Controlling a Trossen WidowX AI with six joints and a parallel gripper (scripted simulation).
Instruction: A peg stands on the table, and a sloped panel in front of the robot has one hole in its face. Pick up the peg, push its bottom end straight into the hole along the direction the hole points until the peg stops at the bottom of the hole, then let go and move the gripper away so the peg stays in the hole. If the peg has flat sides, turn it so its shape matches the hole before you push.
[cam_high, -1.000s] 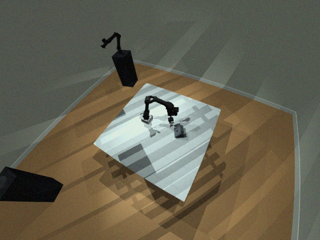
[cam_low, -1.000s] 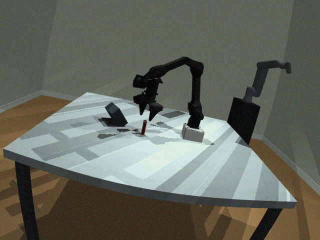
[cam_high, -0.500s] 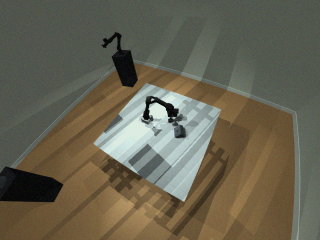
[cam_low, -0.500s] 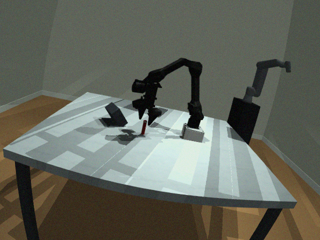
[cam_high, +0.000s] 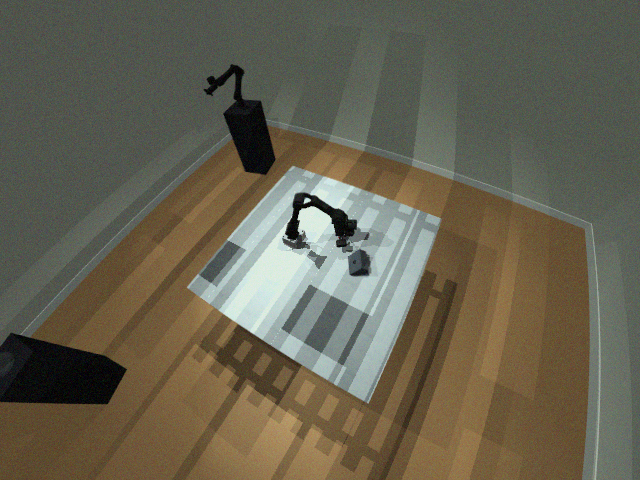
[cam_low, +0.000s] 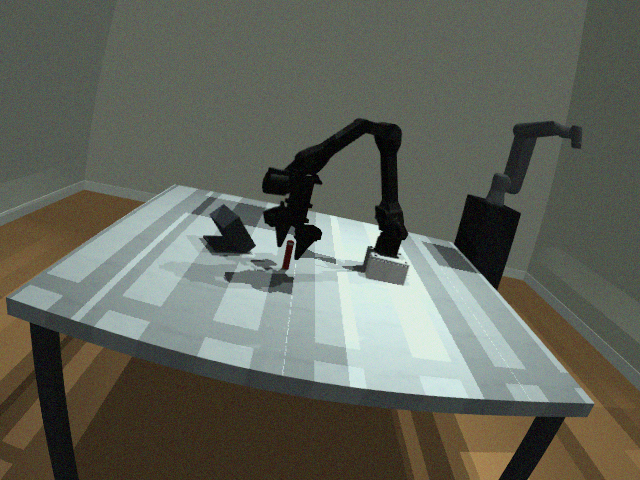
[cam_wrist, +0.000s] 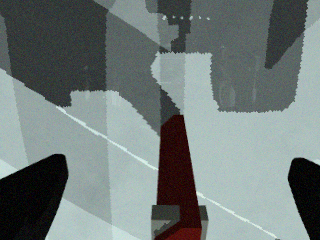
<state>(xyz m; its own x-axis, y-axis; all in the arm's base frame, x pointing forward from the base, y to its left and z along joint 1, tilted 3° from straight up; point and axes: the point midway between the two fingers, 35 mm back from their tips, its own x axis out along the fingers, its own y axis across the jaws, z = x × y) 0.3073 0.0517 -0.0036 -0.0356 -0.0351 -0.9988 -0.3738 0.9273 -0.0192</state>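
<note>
The red square-sided peg is 10 mm above my gripper tip. The rest, counted from my gripper tip: grey sloped panel (150 mm ahead, 130 mm to the right).
</note>
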